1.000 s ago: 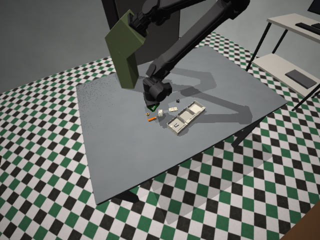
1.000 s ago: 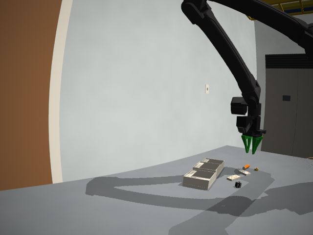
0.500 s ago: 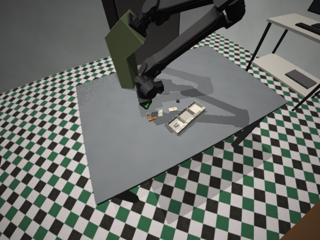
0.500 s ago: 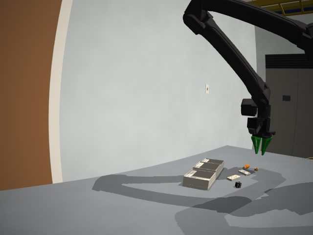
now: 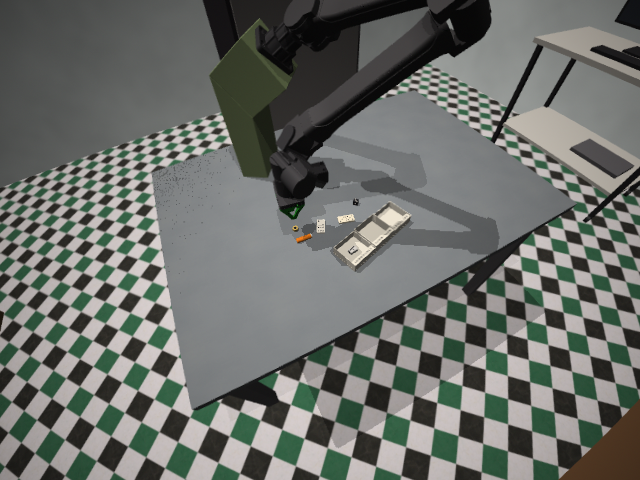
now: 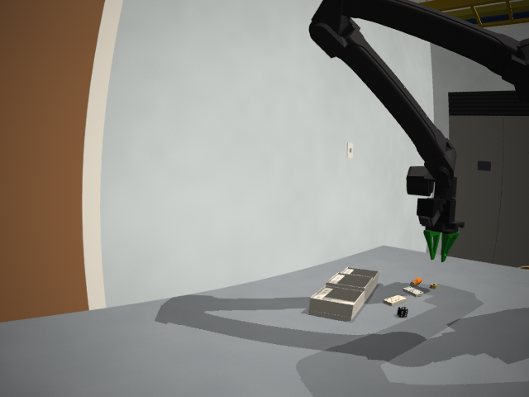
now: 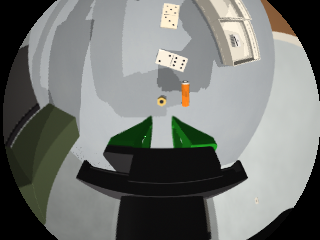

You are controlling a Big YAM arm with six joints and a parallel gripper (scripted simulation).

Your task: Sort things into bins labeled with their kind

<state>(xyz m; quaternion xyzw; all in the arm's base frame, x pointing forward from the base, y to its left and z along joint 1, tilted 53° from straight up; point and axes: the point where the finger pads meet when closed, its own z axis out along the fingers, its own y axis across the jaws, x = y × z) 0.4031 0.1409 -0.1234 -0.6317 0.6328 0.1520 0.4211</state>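
Right now my hand is 7 cm above the brass nut. Round my hand: three joined white bins: 7 cm ahead, 23 cm to the left, 6 cm below; orange battery: 4 cm ahead, 2 cm to the left, 7 cm below; black die: 8 cm behind, 21 cm to the left, 7 cm below.
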